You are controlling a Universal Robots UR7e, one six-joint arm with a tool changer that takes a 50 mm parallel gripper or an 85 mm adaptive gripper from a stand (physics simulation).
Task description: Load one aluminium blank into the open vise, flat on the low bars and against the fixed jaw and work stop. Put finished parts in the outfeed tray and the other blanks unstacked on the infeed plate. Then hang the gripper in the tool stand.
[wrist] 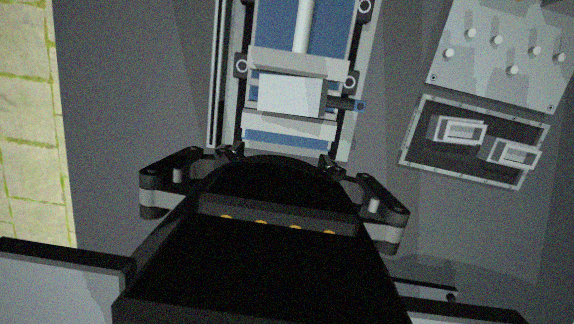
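Places are measured from the arm's base along level axes (x ahead, y left, z up), in millimetres.
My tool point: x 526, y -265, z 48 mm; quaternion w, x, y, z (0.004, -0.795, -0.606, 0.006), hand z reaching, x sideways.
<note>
Ahead of a thing's pixels: the offset from my tool point to its top centre. "*": to the spot under its first point.
A pale aluminium blank @(dz -198, dx -55, dy +17 mm) (290, 95) lies in the vise between the rear jaw (299, 62), which the screw rod meets, and the front jaw (289, 125). Its front edge appears close to the front jaw; contact with the low bars is hidden. The dark work stop @(dz -233, dx -42, dy +61 mm) (342, 103) with a blue end is at its right side. My gripper (281, 159) is open, its fingertips apart in front of the vise with no part visible between them. Two pocketed finished parts @(* dz -297, dx +10, dy +205 mm) (441, 129) @(* dz -301, dx +48, dy +281 mm) (494, 151) sit in the outfeed tray @(* dz -317, dx +86, dy +248 mm) (460, 176). The infeed plate @(dz -321, dx -101, dy +311 mm) (480, 65) with white pegs is partly in view.
The white screw rod @(dz -243, dx -137, dy +38 mm) (303, 25) runs back over the blue vise bed @(dz -270, dx -122, dy +34 mm) (330, 30). Clamps (241, 65) (350, 81) flank the vise. Long rails @(* dz -279, dx -86, dy -71 mm) (216, 75) run along its left side. A yellow-green tiled floor (25, 110) shows beyond the table edge at the left.
</note>
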